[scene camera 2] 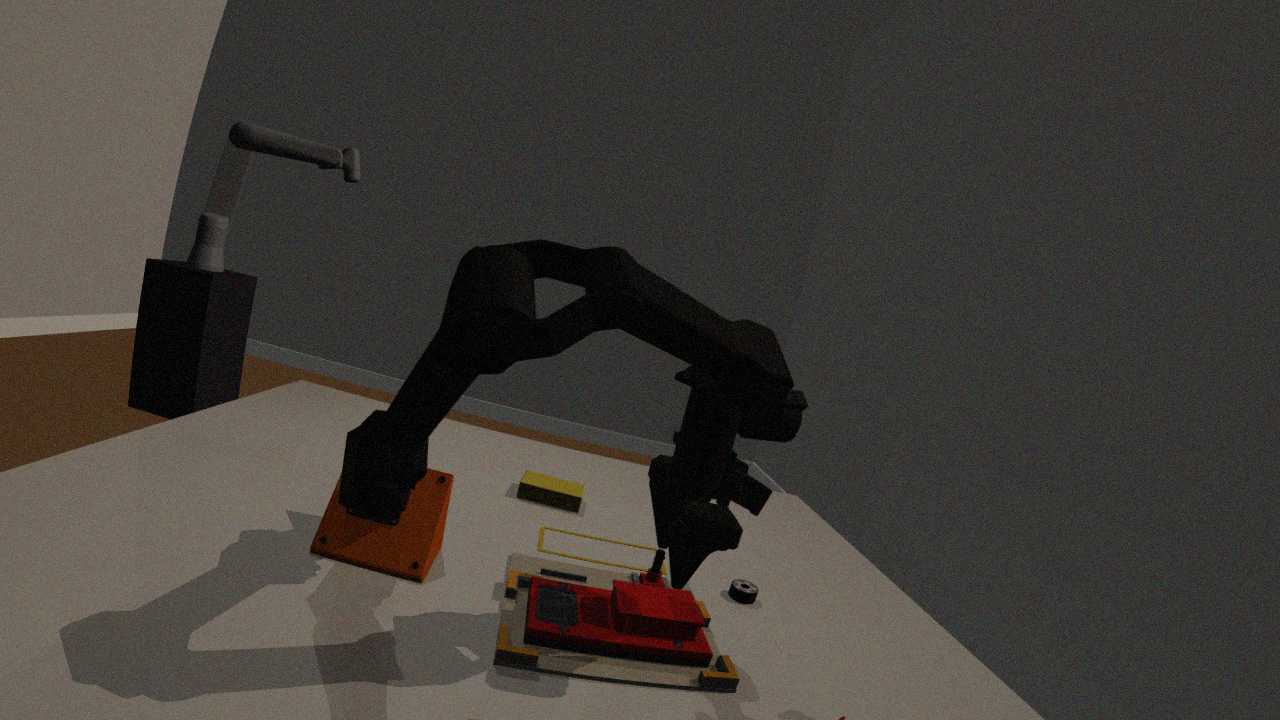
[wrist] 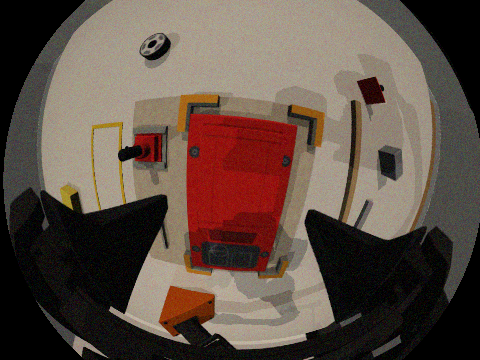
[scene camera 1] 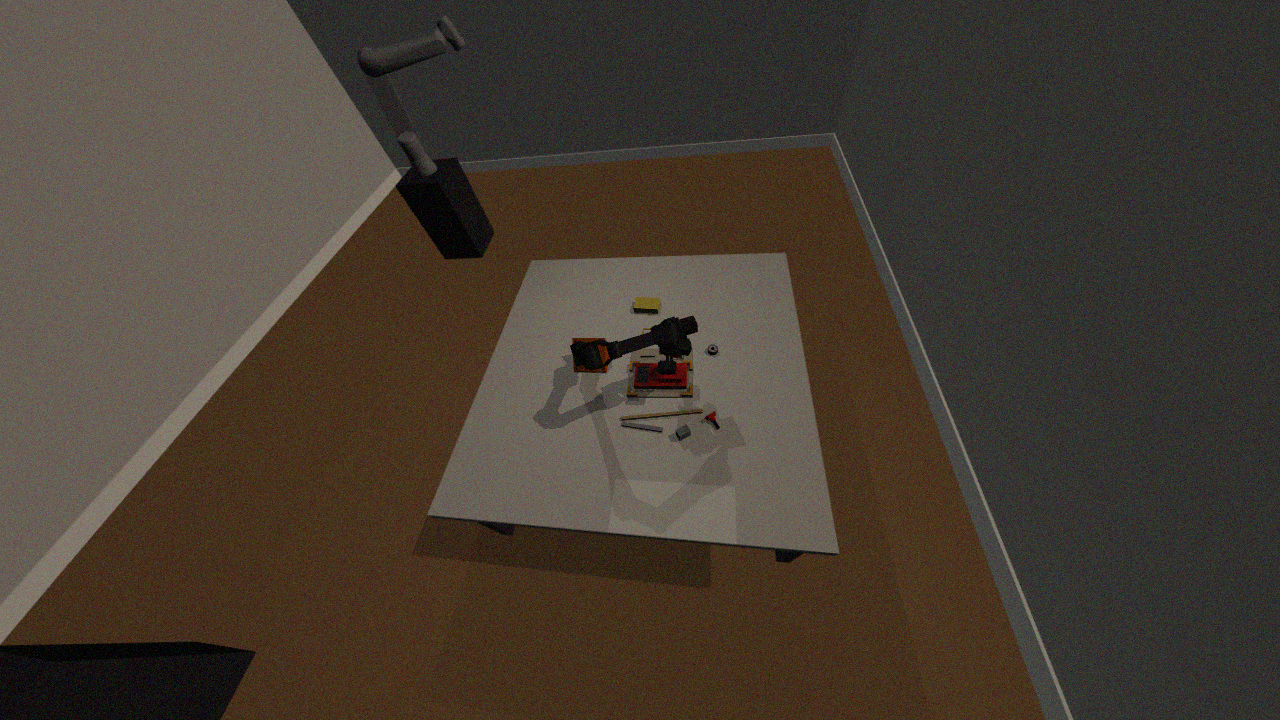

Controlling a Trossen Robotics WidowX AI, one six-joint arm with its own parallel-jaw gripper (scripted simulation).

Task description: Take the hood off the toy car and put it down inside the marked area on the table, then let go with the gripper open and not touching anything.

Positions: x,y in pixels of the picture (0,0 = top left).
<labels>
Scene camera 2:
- my gripper: 668,566
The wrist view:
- my gripper: 238,211
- red hood: 239,169
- wooden stick: 350,187
</labels>
